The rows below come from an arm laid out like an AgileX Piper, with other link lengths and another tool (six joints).
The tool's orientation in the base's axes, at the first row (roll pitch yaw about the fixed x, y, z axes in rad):
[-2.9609 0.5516 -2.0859]
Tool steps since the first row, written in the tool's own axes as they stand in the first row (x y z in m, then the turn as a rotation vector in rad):
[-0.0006 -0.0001 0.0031 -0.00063 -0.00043 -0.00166]
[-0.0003 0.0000 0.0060 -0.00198 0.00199 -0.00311]
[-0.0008 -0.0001 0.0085 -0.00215 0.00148 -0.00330]
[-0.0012 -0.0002 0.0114 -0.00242 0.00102 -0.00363]
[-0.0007 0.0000 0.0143 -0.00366 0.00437 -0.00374]
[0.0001 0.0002 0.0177 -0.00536 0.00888 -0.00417]
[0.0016 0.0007 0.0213 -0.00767 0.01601 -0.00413]
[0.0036 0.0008 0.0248 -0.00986 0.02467 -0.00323]
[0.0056 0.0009 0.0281 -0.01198 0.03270 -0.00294]
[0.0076 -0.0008 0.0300 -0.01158 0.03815 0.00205]
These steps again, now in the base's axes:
[0.0016 0.0015 -0.0023 -0.00007 -0.00037 0.00179]
[0.0026 0.0024 -0.0049 -0.00206 0.00148 0.00334]
[0.0039 0.0036 -0.0067 -0.00165 0.00124 0.00366]
[0.0053 0.0049 -0.0089 -0.00130 0.00106 0.00415]
[0.0062 0.0057 -0.0116 -0.00354 0.00384 0.00438]
[0.0071 0.0064 -0.0149 -0.00665 0.00750 0.00494]
[0.0075 0.0069 -0.0188 -0.01144 0.01327 0.00503]
[0.0080 0.0067 -0.0228 -0.01716 0.02012 0.00410]
[0.0085 0.0065 -0.0266 -0.02266 0.02635 0.00374]
[0.0098 0.0047 -0.0290 -0.02519 0.03094 -0.00149]

